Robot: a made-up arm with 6 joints.
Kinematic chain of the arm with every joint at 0, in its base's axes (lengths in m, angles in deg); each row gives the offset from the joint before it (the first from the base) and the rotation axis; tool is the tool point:
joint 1: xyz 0 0 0.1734 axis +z
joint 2: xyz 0 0 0 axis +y
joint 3: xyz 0 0 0.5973 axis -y
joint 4: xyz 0 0 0 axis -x
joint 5: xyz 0.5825 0 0 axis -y
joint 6: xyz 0 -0.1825 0 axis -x
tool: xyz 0 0 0
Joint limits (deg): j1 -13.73..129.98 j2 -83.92..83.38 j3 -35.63..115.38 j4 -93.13..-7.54 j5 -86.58..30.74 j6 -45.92..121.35
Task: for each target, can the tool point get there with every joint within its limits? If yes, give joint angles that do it. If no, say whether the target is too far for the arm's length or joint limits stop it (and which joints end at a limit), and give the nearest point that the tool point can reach.
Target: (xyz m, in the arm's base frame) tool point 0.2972 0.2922 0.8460
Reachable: yes | joints 61.49 -18.55 4.83 -48.16 -41.95 103.93
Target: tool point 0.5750 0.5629 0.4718
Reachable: yes | joints 54.04 24.77 12.49 -42.33 1.01 18.72
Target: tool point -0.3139 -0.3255 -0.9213
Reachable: no: joint limits stop it (at a limit: joint 1, joint 2, joint 4) | nearest point -0.1996 0.2226 -0.2923 | short by 0.842 m
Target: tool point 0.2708 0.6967 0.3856
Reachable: yes | joints 78.47 23.86 2.62 -46.31 5.14 -26.47
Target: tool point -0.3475 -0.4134 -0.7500
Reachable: no: joint limits stop it (at a limit: joint 1, joint 2, joint 3) | nearest point 0.1929 -0.2145 -0.2269 | short by 0.778 m
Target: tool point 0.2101 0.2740 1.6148
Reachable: no: too far | nearest point 0.1712 0.2233 1.3479 | short by 0.274 m
